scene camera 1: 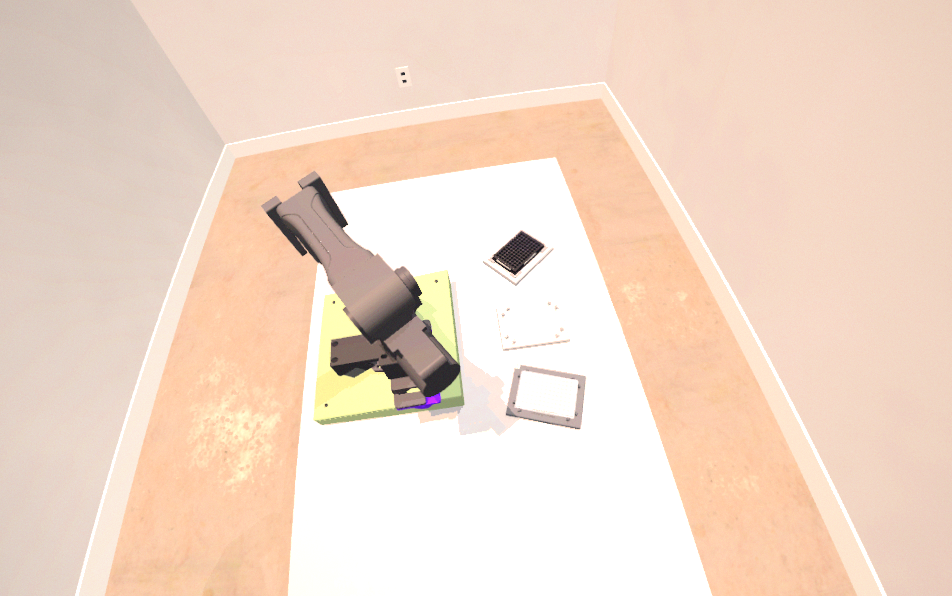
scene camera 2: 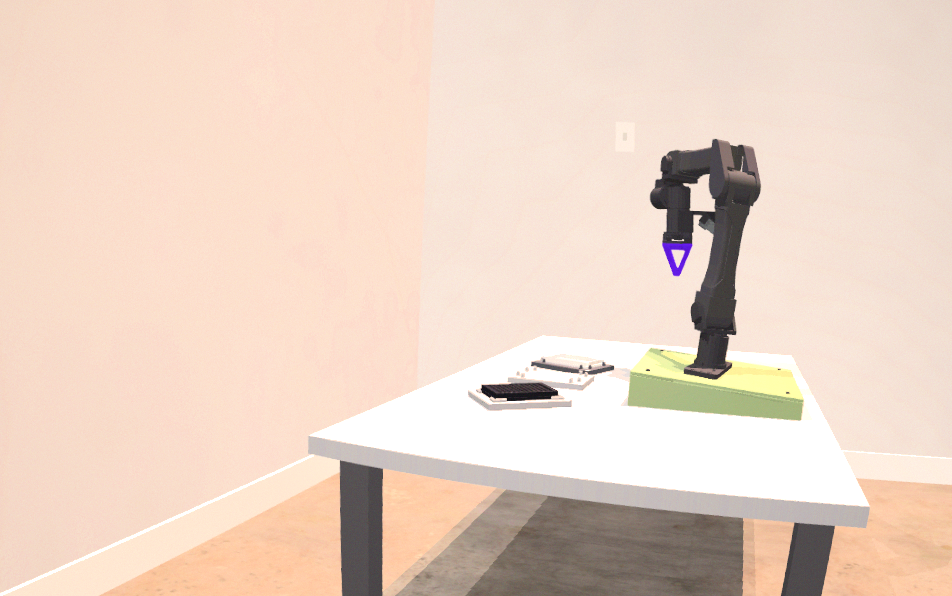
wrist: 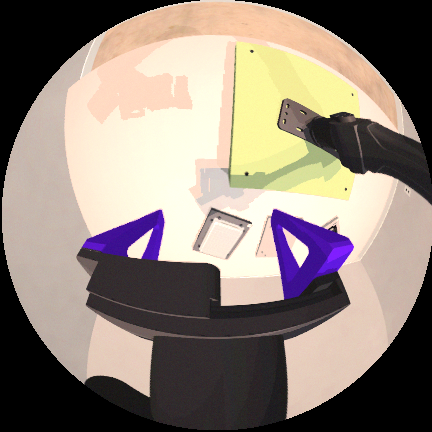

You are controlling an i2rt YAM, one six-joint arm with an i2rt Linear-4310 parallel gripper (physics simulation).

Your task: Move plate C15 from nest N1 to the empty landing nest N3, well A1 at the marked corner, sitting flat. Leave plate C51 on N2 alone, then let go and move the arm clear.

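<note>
A white plate sits in a dark grey nest. A black gridded plate sits in a white nest at the other end of the row. Between them is an empty white nest with small corner pegs. Plate names, nest names and the A1 mark are not readable. My gripper is open and empty, pointing down high above the table. In the wrist view the white plate shows between and beyond the purple fingers.
The arm stands on a yellow-green base block, beside the row of nests. All stand on a white table. Walls rise beyond the table.
</note>
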